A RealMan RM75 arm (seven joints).
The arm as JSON. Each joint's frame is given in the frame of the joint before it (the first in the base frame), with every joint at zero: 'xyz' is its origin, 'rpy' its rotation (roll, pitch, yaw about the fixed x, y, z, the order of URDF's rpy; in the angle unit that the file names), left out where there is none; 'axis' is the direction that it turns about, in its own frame. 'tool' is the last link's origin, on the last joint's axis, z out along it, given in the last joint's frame.
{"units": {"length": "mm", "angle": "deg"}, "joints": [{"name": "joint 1", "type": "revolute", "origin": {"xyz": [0.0, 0.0, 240.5], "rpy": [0.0, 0.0, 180.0]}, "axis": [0.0, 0.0, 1.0]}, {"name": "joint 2", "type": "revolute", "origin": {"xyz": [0.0, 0.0, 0.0], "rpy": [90.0, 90.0, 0.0]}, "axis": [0.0, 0.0, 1.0]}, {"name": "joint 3", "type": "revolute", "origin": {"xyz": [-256.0, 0.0, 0.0], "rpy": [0.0, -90.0, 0.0]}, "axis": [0.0, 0.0, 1.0]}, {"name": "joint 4", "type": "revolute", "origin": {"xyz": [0.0, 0.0, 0.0], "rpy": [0.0, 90.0, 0.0]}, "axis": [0.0, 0.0, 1.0]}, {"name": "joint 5", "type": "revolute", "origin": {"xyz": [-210.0, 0.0, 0.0], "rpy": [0.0, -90.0, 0.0]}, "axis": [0.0, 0.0, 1.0]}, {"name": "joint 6", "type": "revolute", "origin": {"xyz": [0.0, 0.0, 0.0], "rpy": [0.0, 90.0, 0.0]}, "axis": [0.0, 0.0, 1.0]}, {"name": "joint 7", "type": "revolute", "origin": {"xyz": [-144.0, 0.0, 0.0], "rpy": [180.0, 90.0, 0.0]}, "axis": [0.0, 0.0, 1.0]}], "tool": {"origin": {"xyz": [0.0, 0.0, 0.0], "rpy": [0.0, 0.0, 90.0]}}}
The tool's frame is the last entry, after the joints.
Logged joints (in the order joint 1, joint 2, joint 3, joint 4, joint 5, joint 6, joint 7), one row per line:
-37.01 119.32 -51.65 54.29 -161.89 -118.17 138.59
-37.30 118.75 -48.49 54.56 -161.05 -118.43 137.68
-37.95 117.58 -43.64 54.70 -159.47 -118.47 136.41
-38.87 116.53 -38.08 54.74 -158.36 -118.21 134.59
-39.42 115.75 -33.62 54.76 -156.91 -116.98 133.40
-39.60 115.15 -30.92 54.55 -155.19 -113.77 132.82
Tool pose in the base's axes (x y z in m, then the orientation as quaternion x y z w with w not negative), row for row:
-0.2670 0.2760 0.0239 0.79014 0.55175 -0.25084 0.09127
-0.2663 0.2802 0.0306 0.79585 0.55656 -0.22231 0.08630
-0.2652 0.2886 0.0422 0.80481 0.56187 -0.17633 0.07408
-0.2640 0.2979 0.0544 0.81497 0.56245 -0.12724 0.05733
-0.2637 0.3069 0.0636 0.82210 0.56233 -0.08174 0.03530
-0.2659 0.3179 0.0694 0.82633 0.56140 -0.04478 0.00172
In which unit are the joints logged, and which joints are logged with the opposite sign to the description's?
The joints are logged in degrees. Opposite sign: joint 2, joint 3, joint 5, joint 6, joint 7.
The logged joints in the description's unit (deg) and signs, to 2 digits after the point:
-37.01 -119.32 51.65 54.29 161.89 118.17 -138.59
-37.30 -118.75 48.49 54.56 161.05 118.43 -137.68
-37.95 -117.58 43.64 54.70 159.47 118.47 -136.41
-38.87 -116.53 38.08 54.74 158.36 118.21 -134.59
-39.42 -115.75 33.62 54.76 156.91 116.98 -133.40
-39.60 -115.15 30.92 54.55 155.19 113.77 -132.82

